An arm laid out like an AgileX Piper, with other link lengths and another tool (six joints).
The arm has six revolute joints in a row. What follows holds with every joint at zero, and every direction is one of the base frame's. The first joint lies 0.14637 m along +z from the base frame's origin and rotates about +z. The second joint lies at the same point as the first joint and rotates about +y. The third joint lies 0.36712 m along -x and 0.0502 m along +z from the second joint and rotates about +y. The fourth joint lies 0.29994 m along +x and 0.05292 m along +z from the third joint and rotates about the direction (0.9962, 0, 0.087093). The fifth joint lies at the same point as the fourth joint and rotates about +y. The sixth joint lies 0.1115 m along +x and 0.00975 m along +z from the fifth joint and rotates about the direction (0.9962, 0, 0.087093). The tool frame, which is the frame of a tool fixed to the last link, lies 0.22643 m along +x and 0.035 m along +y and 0.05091 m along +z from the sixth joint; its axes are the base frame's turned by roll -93.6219, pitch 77.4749 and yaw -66.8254 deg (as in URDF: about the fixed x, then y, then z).
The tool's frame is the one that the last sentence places.
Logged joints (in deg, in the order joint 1, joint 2, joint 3, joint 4, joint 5, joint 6), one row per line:
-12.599, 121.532, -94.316, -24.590, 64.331, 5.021
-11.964, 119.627, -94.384, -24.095, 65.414, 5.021
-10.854, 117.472, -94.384, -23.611, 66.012, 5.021
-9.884, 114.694, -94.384, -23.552, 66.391, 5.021
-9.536, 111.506, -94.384, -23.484, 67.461, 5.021
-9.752, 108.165, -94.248, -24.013, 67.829, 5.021
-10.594, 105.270, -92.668, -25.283, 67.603, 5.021
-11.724, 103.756, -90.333, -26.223, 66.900, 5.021
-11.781, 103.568, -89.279, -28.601, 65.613, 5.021
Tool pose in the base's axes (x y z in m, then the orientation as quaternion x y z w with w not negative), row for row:
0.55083, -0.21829, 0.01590, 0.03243, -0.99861, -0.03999, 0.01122
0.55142, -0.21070, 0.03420, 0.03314, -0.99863, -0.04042, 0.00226
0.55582, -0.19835, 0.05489, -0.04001, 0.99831, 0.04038, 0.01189
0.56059, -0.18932, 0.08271, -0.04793, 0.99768, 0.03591, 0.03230
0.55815, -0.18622, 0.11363, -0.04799, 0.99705, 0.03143, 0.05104
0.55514, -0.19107, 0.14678, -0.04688, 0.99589, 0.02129, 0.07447
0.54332, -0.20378, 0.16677, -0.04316, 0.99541, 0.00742, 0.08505
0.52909, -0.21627, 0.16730, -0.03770, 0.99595, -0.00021, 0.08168
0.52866, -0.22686, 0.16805, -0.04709, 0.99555, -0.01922, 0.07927
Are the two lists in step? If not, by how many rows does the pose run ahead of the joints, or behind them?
They are in step.
